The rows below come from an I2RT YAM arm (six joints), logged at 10 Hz.
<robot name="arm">
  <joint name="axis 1" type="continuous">
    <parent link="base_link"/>
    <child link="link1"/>
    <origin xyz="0 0 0.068" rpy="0 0 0"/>
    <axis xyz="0 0 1"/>
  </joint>
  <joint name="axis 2" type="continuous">
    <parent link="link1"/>
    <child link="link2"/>
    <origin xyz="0.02 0.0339 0.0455" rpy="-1.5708 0 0"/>
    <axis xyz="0 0 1"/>
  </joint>
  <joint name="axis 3" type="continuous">
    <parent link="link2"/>
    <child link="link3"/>
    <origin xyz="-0.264 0 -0.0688" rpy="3.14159 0 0"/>
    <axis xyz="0 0 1"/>
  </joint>
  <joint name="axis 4" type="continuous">
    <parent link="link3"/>
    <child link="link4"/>
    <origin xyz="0.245 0.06 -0.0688" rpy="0 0 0"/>
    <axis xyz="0 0 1"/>
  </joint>
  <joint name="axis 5" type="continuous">
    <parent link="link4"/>
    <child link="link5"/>
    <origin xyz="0.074 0.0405 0.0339" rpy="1.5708 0 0"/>
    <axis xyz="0 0 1"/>
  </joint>
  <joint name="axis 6" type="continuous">
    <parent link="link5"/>
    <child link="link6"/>
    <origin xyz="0.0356 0 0.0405" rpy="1.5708 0 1.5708"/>
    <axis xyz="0 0 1"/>
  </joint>
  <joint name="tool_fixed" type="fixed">
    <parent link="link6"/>
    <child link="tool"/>
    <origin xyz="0 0 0" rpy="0 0 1.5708"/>
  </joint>
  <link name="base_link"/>
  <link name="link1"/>
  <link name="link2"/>
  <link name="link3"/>
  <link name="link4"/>
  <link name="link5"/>
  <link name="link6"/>
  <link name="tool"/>
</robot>
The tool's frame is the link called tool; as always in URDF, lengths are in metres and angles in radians. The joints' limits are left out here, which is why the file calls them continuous.
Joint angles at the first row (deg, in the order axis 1, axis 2, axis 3, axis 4, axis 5, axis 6):
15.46, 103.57, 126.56, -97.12, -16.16, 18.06
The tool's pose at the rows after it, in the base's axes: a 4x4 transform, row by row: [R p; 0 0 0 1], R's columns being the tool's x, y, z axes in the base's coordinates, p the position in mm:
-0.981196 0.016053 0.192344 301.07; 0.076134 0.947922 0.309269 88.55; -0.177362 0.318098 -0.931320 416.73; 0 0 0 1
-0.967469 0.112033 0.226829 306.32; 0.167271 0.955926 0.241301 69.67; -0.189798 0.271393 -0.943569 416.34; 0 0 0 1
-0.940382 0.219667 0.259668 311.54; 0.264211 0.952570 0.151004 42.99; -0.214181 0.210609 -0.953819 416.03; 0 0 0 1
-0.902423 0.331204 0.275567 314.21; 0.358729 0.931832 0.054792 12.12; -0.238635 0.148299 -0.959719 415.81; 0 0 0 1
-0.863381 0.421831 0.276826 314.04; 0.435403 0.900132 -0.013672 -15.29; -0.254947 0.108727 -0.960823 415.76; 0 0 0 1
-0.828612 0.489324 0.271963 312.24; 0.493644 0.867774 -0.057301 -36.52; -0.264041 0.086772 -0.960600 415.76; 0 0 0 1
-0.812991 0.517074 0.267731 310.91; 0.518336 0.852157 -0.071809 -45.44; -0.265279 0.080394 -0.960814 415.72; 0 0 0 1
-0.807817 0.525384 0.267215 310.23; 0.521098 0.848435 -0.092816 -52.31; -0.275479 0.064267 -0.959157 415.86; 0 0 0 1
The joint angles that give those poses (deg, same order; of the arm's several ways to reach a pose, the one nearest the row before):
14.76, 103.57, 126.56, -97.12, -14.48, 19.53
11.57, 103.57, 126.56, -96.99, -11.00, 21.39
7.09, 103.57, 126.56, -96.84, -6.76, 22.39
1.91, 103.57, 126.56, -96.88, -2.61, 22.90
-2.79, 103.57, 126.56, -96.90, 0.01, 23.14
-6.50, 103.57, 126.56, -96.92, 1.50, 23.38
-8.10, 103.57, 126.56, -97.01, 1.91, 23.51
-9.26, 103.57, 126.56, -96.79, 2.79, 22.63

